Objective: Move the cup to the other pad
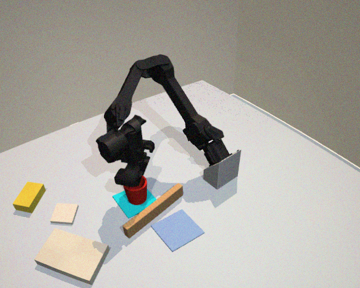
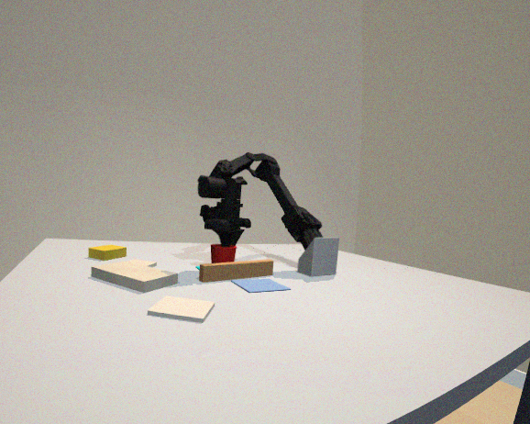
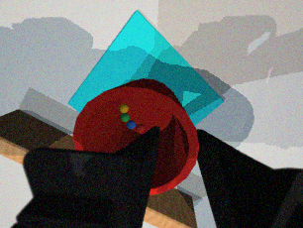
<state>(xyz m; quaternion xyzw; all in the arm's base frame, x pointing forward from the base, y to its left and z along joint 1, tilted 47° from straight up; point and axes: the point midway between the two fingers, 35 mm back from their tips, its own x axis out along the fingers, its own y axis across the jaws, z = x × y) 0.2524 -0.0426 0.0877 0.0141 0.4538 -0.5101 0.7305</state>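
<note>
My gripper tip is 20 mm short of the red cup, 20 mm to the right of it and 10 mm above it. The rest, counted from my gripper tip: wooden bar (10 mm ahead, 100 mm to the left, 40 mm below); pale blue pad (10 mm behind, 190 mm to the left, 60 mm below); cyan pad (30 mm ahead, 20 mm to the left, 60 mm below).
</note>
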